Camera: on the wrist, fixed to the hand. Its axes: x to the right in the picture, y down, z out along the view.
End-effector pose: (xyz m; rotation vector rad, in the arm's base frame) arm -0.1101 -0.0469 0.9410 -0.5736 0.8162 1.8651
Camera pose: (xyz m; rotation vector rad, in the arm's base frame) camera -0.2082 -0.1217 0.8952 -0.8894 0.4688 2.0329
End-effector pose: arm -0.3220 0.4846 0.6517 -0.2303 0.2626 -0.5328
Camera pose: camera -0.2788 0.5405 0.5407 -0.6128 0.4318 -0.4857
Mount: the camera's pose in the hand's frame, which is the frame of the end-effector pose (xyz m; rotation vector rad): 0.0270 0.0984 -0.0831 -0.4103 0.0621 -0.0029
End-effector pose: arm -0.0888 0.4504 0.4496 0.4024 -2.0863 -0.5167
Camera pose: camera -0.0408 0.5051 0.5592 0.1784 -1.8601 -0.9000
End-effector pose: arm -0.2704 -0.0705 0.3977 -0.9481 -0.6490 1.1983
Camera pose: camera -0.2404 -0.0586 0.2701 -1.3204 -0.8648 1.0466
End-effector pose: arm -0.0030 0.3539 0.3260 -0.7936 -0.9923 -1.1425
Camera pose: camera 0.1137 0.2936 0.3184 -1.0742 -0.7143 -1.3870
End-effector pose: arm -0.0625 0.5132 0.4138 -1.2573 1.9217 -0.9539
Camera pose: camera -0.1855 0.5339 0.3719 -1.4690 2.2412 -0.6214
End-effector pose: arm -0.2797 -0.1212 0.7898 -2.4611 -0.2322 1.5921
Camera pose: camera -0.1906 -0.2168 0.7744 2.5660 0.5564 -1.4620
